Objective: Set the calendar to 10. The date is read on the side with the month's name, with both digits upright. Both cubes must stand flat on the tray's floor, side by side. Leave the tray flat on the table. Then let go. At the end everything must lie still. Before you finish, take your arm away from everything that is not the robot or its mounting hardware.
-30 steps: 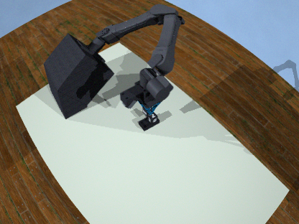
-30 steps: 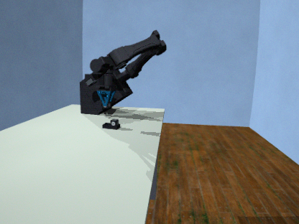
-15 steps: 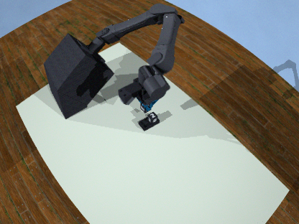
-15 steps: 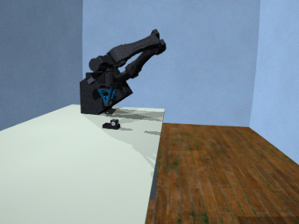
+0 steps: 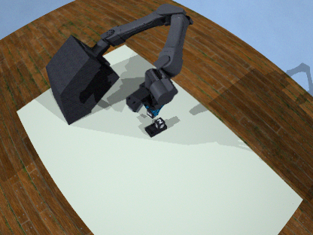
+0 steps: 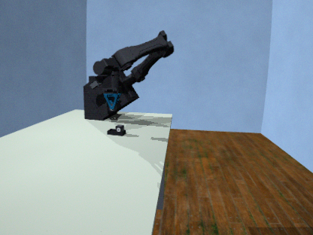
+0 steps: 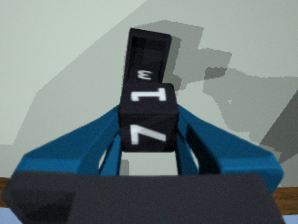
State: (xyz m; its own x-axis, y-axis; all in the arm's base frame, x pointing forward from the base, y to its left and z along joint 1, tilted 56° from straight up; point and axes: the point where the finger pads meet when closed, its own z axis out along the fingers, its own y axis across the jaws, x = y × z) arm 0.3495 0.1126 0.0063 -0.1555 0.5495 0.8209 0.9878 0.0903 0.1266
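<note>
Right now my hand is 2 cm to the right of the black tray and 12 cm above it.
</note>
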